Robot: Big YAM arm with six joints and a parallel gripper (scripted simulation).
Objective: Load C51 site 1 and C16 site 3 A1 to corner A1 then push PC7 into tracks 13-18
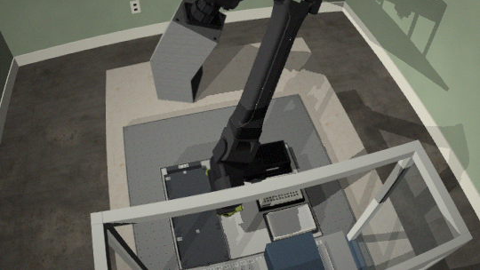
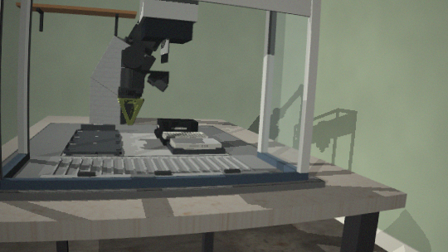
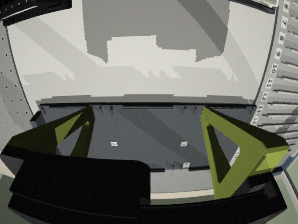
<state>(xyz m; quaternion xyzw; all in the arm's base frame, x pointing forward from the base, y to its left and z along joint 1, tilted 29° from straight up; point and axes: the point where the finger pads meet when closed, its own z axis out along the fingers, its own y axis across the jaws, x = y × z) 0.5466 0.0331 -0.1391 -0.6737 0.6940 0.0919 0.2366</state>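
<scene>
My gripper is now 17 cm to the right of the white block, 9 cm short of it and 5 cm above it. From my hand the other things lie so: white frame bar: 40 cm above, 19 cm ahead, 5 cm to the left; nest S1: 16 cm to the left, 13 cm behind, 6 cm below; dark carrier PC7: 9 cm to the right, 5 cm below.
</scene>
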